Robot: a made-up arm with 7 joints.
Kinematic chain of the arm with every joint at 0, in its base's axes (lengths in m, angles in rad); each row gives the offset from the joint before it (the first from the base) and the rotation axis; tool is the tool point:
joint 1: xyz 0 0 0 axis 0 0.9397 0.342
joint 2: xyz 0 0 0 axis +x
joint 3: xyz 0 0 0 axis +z
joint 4: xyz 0.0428 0 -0.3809 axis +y
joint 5: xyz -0.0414 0 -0.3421 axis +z
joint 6: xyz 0 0 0 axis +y
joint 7: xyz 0 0 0 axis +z
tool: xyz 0 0 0
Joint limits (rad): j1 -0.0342..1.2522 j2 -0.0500..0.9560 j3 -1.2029..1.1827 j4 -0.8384..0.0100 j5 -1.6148..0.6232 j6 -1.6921..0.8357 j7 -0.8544..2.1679
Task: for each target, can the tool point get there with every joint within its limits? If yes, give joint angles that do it. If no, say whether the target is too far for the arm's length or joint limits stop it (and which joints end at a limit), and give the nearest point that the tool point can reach.
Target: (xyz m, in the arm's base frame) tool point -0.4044 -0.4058 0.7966
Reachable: no: too far | nearest point -0.6329 -0.1933 -0.2902 | short by 1.131 m
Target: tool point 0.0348 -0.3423 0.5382
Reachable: no: joint limits stop it (at a limit: joint 1, joint 2, joint 3, joint 4) | nearest point -0.4373 -0.3673 -0.3958 | short by 1.047 m
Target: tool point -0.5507 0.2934 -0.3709
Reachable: yes | joints 0.9289 0.5566 -0.0215 -0.0828 0.0185 -0.3370 0.0646
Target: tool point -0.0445 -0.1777 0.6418
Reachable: no: joint limits stop it (at a limit: joint 1, joint 2, joint 4) | nearest point -0.5640 0.4505 -0.0318 | short by 1.057 m
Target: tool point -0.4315 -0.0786 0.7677
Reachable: no: too far | nearest point -0.5642 0.4503 -0.0319 | short by 0.968 m
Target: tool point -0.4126 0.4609 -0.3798
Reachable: yes | joints 0.7207 0.7918 -0.2740 -0.0852 -1.3053 0.4939 1.8317
